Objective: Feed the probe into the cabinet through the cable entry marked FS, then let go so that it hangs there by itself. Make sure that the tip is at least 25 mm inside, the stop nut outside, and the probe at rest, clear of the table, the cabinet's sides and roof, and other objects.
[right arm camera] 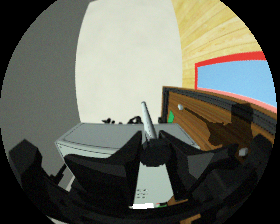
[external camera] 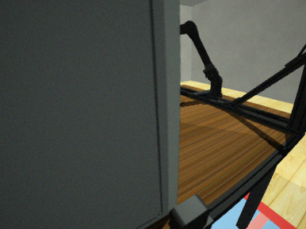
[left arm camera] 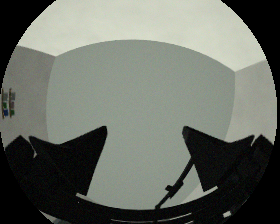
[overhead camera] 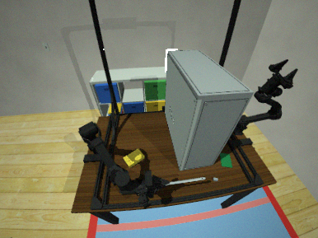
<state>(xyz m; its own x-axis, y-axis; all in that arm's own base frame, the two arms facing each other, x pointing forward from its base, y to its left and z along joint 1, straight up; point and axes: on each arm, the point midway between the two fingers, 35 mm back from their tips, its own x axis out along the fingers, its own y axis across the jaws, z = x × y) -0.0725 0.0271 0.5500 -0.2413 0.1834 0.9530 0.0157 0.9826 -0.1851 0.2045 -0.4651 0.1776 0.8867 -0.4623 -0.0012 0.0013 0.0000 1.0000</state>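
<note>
My right hand is 10 cm to the right of the probe and 1 cm short of it.
</note>
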